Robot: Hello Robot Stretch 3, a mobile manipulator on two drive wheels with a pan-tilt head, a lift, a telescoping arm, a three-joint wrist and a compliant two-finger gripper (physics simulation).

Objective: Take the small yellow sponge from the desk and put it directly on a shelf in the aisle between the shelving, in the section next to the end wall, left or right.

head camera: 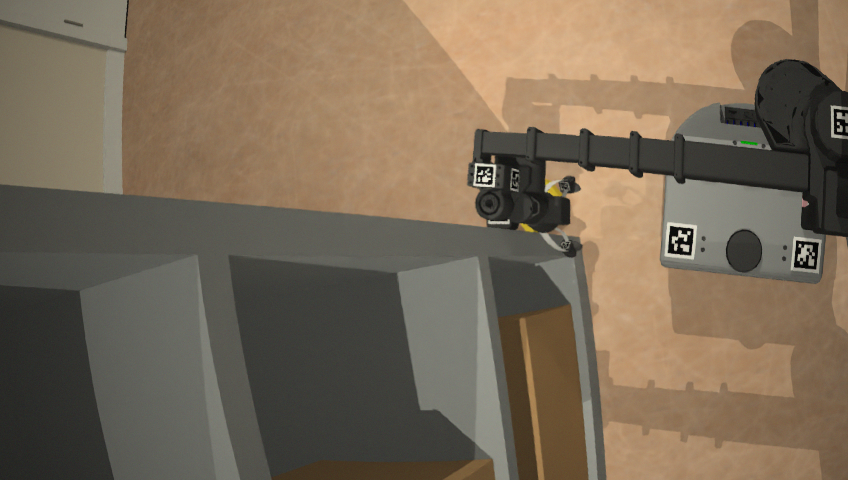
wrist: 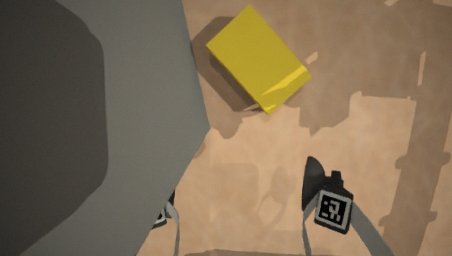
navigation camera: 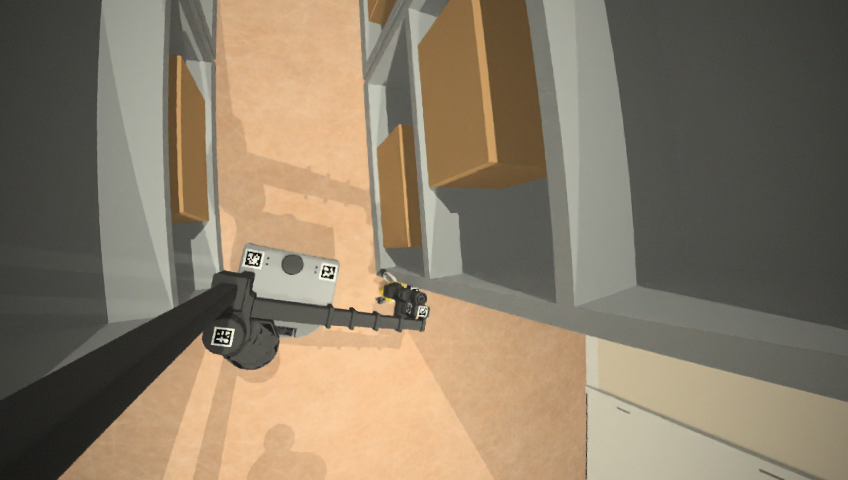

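Where they show: gripper, fingertip midpoint: [head camera: 574, 216] [navigation camera: 379, 286]; robot's base at its link origin: [head camera: 742, 249] [navigation camera: 291, 263].
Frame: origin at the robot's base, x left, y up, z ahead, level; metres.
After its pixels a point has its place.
The small yellow sponge [head camera: 554, 188] {x -0.427, y 0.031, z -0.080 m} [navigation camera: 383, 291] {x -0.406, y 0.039, z -0.053 m} [wrist: 257, 57] lies on the floor close beside the end corner of the grey shelving [head camera: 297, 231] {x -0.366, y 0.874, z 0.029 m} [navigation camera: 559, 322] {x -0.369, y 0.964, z 0.019 m} [wrist: 150, 100]. In the head and navigation views the wrist and gripper cover most of it. My gripper [head camera: 569, 215] {x -0.355, y 0.119, z -0.026 m} [navigation camera: 381, 286] {x -0.355, y 0.119, z -0.026 m} [wrist: 240, 177] {x -0.355, y 0.119, z -0.026 m} is open and empty, above the floor at that corner. In the wrist view the sponge shows ahead of the fingertips, not between them. The left finger there is partly hidden behind the shelf corner; the right finger is over bare floor.
Brown boxes [head camera: 553, 368] {x -0.326, y 0.239, z 0.236 m} [navigation camera: 398, 190] {x -0.294, y 0.299, z 0.343 m} stand in the near shelving. Another shelving unit [navigation camera: 133, 148] {x 0.375, y 0.534, z 0.195 m} with a brown box [navigation camera: 190, 148] {x 0.369, y 0.264, z 0.292 m} stands across the aisle. My base [head camera: 714, 202] {x -0.068, y 0.160, z -0.075 m} [navigation camera: 288, 285] {x -0.001, y 0.160, z -0.072 m} is between the two. A cream and white cabinet [head camera: 53, 95] [navigation camera: 642, 440] stands beyond the shelving's end.
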